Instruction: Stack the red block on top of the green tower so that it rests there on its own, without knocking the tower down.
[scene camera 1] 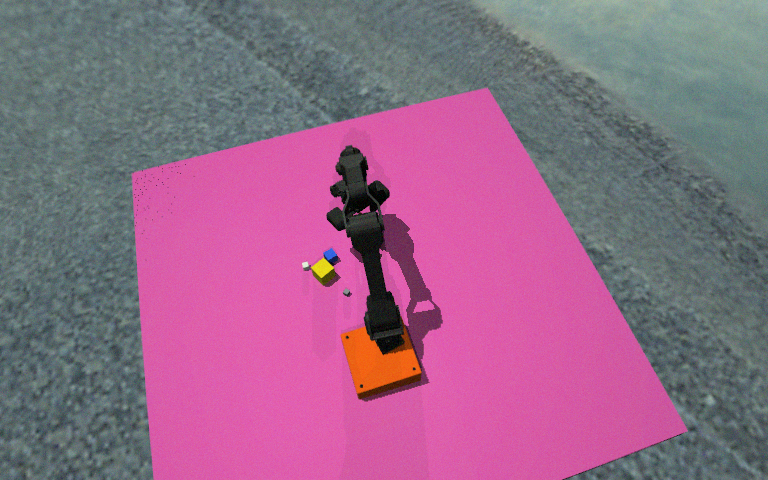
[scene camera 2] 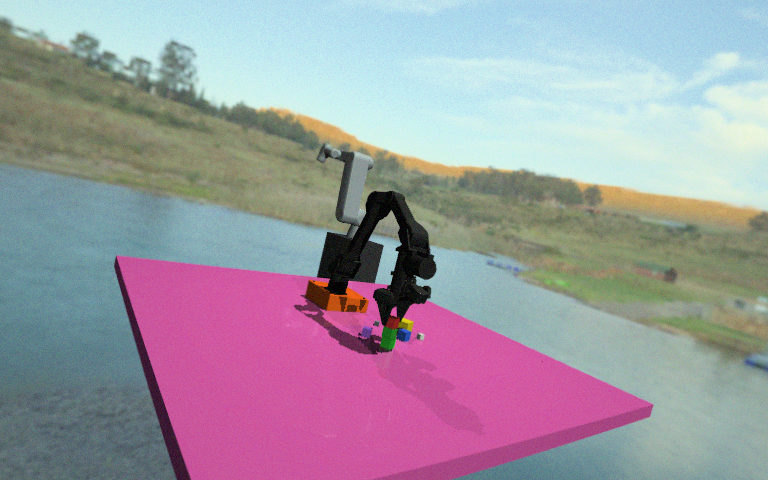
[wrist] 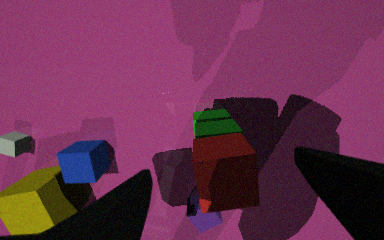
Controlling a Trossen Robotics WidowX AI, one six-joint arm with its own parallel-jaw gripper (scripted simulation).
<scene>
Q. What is my gripper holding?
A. Nothing.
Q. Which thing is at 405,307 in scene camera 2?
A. My gripper.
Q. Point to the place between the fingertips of my gripper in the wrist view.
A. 221,165
</scene>
